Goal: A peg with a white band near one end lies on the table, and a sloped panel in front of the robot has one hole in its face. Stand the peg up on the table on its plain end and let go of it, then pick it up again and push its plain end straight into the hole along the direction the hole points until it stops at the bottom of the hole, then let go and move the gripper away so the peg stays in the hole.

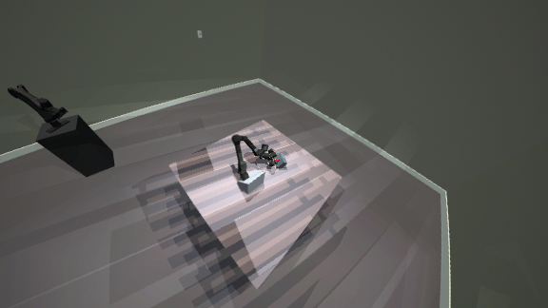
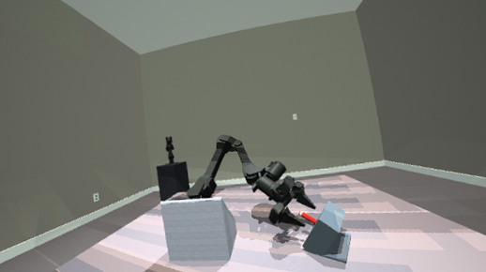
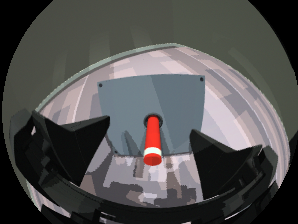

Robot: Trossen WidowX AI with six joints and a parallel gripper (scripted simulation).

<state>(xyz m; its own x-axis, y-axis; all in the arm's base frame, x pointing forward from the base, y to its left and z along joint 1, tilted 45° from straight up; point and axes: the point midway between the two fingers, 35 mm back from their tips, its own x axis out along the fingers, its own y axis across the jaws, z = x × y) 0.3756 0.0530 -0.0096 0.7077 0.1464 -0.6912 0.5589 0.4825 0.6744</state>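
Right now my gripper tip is 1 cm to the right of the red peg and 1 cm past it. Also, from my gripper tip: panel: 3 cm below, 3 cm ahead, 2 cm to the right.
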